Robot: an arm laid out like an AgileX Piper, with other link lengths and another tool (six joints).
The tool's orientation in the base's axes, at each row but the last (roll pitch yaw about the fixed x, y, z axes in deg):
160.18, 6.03, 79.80
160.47, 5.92, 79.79
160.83, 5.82, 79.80
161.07, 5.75, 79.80
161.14, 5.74, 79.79
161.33, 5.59, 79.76
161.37, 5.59, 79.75
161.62, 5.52, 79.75
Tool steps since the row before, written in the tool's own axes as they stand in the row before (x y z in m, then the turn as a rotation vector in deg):
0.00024, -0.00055, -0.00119, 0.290, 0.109, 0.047
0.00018, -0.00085, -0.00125, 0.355, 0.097, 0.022
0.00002, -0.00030, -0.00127, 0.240, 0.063, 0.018
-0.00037, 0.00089, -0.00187, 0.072, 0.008, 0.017
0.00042, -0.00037, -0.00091, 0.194, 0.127, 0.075
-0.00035, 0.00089, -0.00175, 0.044, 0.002, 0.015
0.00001, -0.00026, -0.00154, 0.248, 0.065, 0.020
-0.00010, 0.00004, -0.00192, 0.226, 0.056, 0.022
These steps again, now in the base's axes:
-0.00085, 0.00049, 0.00090, 0.168, 0.262, -0.038
-0.00115, 0.00048, 0.00087, 0.160, 0.331, -0.025
-0.00067, 0.00025, 0.00109, 0.107, 0.224, -0.021
0.00020, -0.00020, 0.00208, 0.025, 0.067, -0.021
-0.00055, 0.00060, 0.00070, 0.176, 0.161, -0.049
0.00025, -0.00021, 0.00197, 0.014, 0.041, -0.018
-0.00070, 0.00027, 0.00137, 0.111, 0.231, -0.022
-0.00054, 0.00018, 0.00184, 0.099, 0.210, -0.025

